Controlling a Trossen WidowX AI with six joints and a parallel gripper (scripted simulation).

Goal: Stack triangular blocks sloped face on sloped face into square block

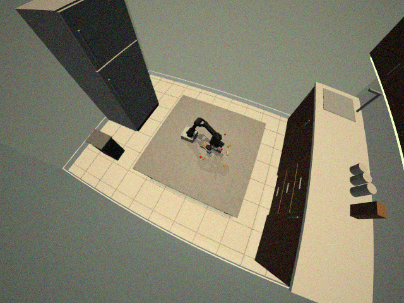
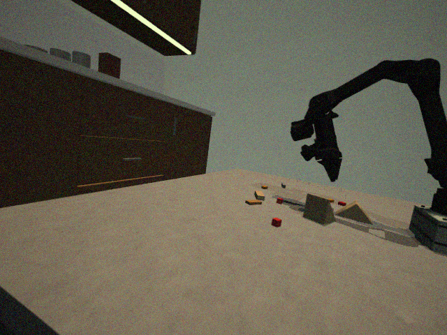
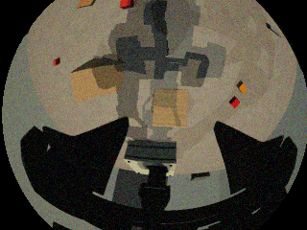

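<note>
My gripper tip is 130 mm to the right of the tan triangular block, 80 mm above it and 40 mm short of it.
</note>
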